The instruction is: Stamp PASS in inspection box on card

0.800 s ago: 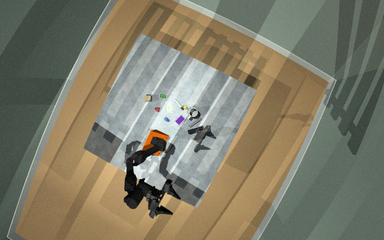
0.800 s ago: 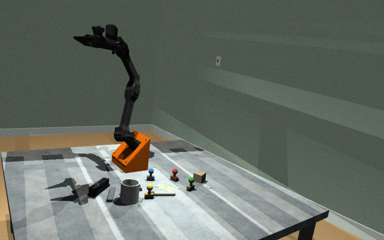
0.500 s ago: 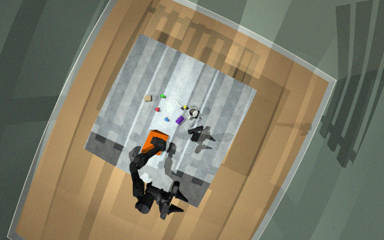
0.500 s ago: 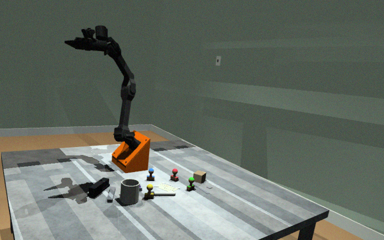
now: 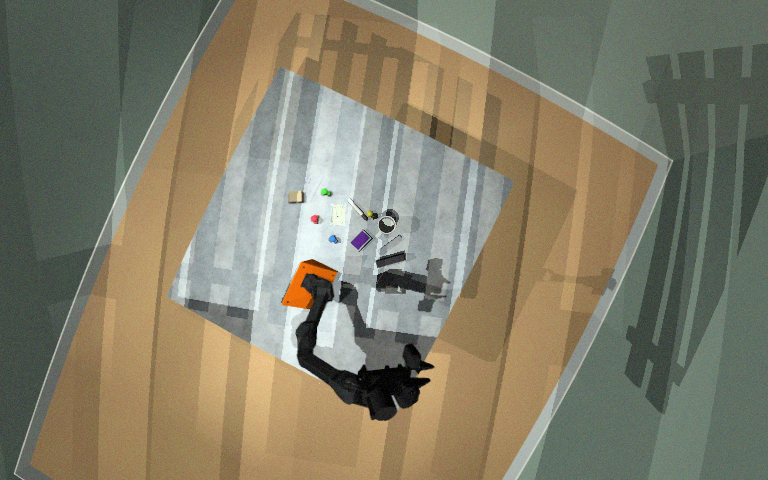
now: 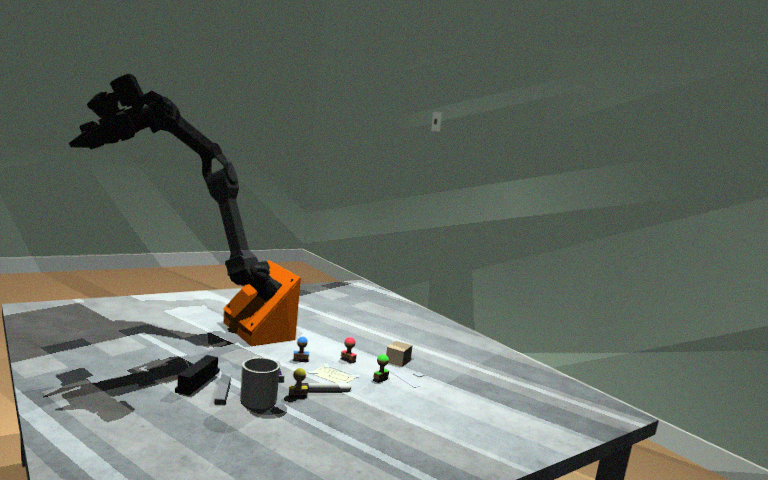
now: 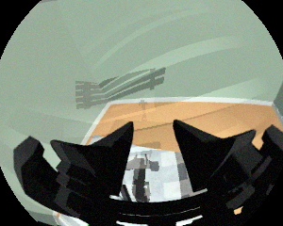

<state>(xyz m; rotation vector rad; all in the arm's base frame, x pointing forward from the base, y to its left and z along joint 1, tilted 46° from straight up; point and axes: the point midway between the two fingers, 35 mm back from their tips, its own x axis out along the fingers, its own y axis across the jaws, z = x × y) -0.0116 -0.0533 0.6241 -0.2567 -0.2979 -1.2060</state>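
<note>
Right now the green-knobbed stamp is 390 mm ahead of my gripper tip, 640 mm to the left of it and 490 mm below it. The rest, counted from my gripper tip: blue-knobbed stamp: 210 mm ahead, 520 mm to the left, 490 mm below; black block: 230 mm ahead, 230 mm to the left, 500 mm below; dark purple ink pad: 250 mm ahead, 400 mm to the left, 510 mm below.
</note>
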